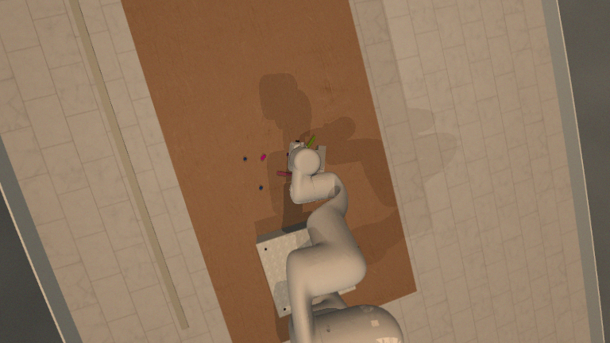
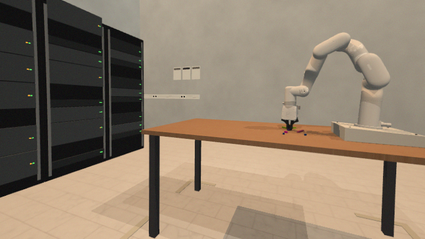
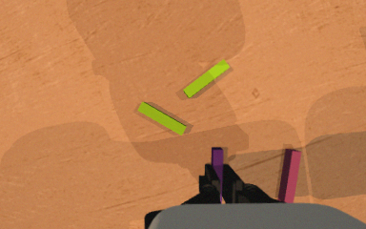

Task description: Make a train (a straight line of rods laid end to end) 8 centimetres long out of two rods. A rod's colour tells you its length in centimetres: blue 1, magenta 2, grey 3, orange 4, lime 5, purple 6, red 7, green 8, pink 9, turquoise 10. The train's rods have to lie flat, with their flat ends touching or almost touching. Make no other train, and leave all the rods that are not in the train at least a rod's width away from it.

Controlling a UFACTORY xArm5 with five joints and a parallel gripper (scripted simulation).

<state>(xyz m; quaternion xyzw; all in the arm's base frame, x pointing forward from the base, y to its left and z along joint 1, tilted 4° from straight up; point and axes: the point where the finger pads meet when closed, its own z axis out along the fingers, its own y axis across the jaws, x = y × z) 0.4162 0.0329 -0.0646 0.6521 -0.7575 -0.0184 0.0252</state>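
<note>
Right now my hand is 12 cm to the right of the magenta rod and 2 cm above it. The rest, counted from my hand: blue rod: 18 cm to the left, 2 cm below; then purple rod: 2 cm below; then pink rod: 7 cm behind, 3 cm to the left, 2 cm below.
</note>
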